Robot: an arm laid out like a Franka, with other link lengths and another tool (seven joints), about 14 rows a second.
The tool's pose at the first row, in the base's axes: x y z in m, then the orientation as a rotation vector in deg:
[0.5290, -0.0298, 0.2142, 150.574, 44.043, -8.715]
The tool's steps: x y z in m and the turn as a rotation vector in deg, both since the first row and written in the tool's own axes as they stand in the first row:
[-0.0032, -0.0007, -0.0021, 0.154, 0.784, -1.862]
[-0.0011, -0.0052, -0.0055, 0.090, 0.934, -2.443]
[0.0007, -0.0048, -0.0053, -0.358, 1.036, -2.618]
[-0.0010, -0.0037, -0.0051, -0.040, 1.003, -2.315]
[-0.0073, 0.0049, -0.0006, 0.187, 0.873, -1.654]
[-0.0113, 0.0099, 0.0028, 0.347, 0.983, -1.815]
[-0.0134, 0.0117, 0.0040, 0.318, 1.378, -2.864]
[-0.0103, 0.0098, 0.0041, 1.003, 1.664, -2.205]
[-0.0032, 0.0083, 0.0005, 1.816, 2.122, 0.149]
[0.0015, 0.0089, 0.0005, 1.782, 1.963, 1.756]
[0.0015, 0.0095, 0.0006, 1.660, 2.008, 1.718]
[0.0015, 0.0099, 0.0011, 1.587, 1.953, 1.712]
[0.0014, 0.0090, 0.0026, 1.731, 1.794, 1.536]
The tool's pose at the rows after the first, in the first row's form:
[0.5259, -0.0300, 0.2166, 150.265, 46.791, -8.277]
[0.5252, -0.0241, 0.2177, 150.030, 47.601, -8.216]
[0.5270, -0.0236, 0.2173, 149.570, 47.806, -7.943]
[0.5261, -0.0254, 0.2178, 149.973, 47.437, -8.036]
[0.5255, -0.0369, 0.2180, 150.395, 46.549, -8.117]
[0.5248, -0.0441, 0.2174, 150.516, 46.820, -8.085]
[0.5240, -0.0471, 0.2174, 150.202, 48.338, -7.849]
[0.5256, -0.0441, 0.2160, 151.166, 47.653, -7.577]
[0.5308, -0.0380, 0.2173, 152.896, 44.766, -6.652]
[0.5351, -0.0361, 0.2165, 153.368, 42.553, -6.394]
[0.5354, -0.0366, 0.2166, 153.251, 42.606, -6.295]
[0.5356, -0.0371, 0.2163, 153.166, 42.588, -6.339]
[0.5350, -0.0371, 0.2146, 153.203, 42.787, -6.658]

